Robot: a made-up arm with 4 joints. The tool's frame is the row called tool.
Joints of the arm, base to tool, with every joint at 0 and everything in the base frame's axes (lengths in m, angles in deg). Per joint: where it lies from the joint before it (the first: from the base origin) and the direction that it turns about. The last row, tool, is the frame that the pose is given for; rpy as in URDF.
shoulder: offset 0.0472 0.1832 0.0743 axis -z
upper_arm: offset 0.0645 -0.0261 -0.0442 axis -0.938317 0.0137 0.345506
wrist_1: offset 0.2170 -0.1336 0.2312 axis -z
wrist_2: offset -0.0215 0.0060 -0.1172 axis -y
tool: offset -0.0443 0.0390 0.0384 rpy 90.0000 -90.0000 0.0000
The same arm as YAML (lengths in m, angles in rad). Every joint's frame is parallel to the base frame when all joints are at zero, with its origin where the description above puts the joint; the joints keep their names.
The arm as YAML. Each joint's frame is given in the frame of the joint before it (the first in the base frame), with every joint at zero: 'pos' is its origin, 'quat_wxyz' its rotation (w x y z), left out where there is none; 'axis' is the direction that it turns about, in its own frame. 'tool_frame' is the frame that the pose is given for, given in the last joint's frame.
length_unit: m
angle_unit: rad
joints:
  - joint: shoulder
    pos: [0.0472, 0.1832, 0.0743]
    axis: [0.0, 0.0, -1.0]
  - joint: upper_arm
    pos: [0.0645, -0.0261, -0.0442]
    axis: [-0.938317, 0.0137, 0.345506]
  - joint: wrist_1
    pos: [0.217, -0.1336, 0.2312]
    axis: [0.0, 0.0, -1.0]
  - joint: wrist_2
    pos: [-0.0215, 0.006, -0.1172]
    axis: [0.0, -1.0, 0.0]
tool_frame:
  pos: [-0.0443, 0.039, 0.0384]
  quat_wxyz: [0.5, 0.5, -0.5, 0.5]

